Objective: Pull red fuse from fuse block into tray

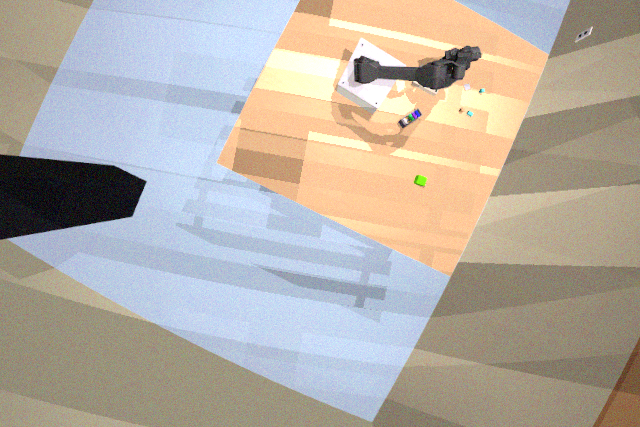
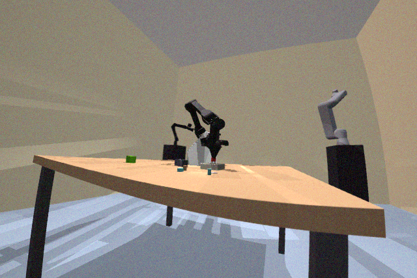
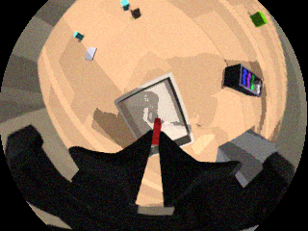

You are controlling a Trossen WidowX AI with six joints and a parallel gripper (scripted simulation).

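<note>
The red fuse lies 10 mm below my gripper tip. Also, from my gripper tip: pale tray (60 mm below).
</note>
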